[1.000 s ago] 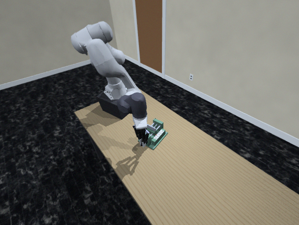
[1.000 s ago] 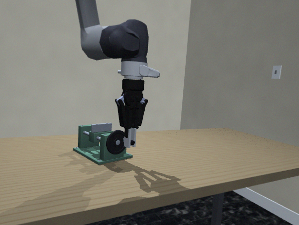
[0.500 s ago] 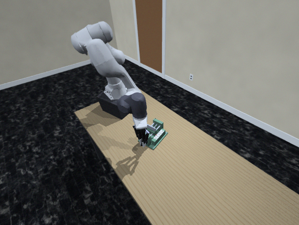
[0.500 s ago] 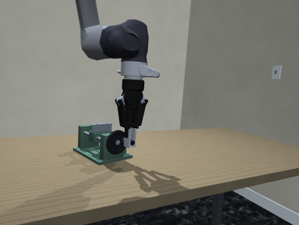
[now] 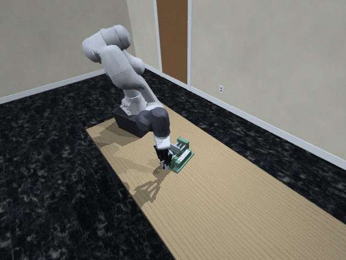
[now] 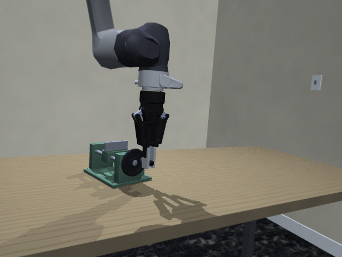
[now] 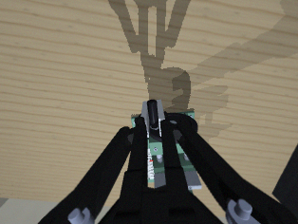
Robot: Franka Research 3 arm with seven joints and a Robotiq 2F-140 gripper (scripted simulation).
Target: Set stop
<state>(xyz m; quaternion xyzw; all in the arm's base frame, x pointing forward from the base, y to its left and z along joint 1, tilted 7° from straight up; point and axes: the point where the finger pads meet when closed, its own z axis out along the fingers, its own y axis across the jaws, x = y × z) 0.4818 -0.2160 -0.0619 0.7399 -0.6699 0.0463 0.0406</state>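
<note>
Now: hand 14 cm to the right of the stop block, 3 cm past it and 1 cm above it. The rest, counted from my hand: black handwheel 2 cm to the left, 2 cm below, 1 cm behind.
</note>
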